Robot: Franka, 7 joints.
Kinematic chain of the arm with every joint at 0, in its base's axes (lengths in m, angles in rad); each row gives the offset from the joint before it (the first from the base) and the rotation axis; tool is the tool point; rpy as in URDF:
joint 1: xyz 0 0 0.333 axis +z
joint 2: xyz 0 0 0 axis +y
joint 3: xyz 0 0 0.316 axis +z
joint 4: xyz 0.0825 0 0 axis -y
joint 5: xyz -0.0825 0 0.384 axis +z
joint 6: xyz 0 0 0 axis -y
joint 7: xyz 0.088 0 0 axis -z
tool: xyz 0 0 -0.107 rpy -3.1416 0 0
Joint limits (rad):
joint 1: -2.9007..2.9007
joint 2: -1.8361..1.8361
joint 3: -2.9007..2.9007
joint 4: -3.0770..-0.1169
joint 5: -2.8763..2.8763
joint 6: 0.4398..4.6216
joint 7: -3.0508..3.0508
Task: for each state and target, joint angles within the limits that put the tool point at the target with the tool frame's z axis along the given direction. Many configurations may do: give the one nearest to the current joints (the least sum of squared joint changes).
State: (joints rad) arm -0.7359 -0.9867 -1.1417 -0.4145 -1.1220 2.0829 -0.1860
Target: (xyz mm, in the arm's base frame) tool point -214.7 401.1 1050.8 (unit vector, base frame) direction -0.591 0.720 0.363
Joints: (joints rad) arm -1.2719 -0.5895 -1.3525 -0.1754 -1.4113 2.5148 -0.1860
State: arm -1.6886 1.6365 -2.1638 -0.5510 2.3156 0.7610 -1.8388
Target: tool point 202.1 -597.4 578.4 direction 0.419 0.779 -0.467
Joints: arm -1.3764 1.1430 -1.5956 -0.1174 2.8743 0.5036 -1.8388
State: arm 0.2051 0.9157 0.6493 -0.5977 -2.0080 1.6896 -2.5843
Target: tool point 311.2 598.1 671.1 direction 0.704 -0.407 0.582
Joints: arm 0.7523 0.4977 0.6891 -1.3285 -2.4959 1.1771 -2.5843
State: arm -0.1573 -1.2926 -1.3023 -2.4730 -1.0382 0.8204 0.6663
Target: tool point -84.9 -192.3 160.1 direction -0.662 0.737 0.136
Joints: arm 0.0584 -1.2003 -1.9819 -2.6384 -0.9473 0.5128 0.6663
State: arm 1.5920 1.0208 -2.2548 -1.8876 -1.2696 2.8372 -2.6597
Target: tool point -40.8 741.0 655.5 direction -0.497 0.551 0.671
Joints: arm 1.8571 1.7987 -2.8195 -1.0845 -1.8039 2.5293 -2.6597
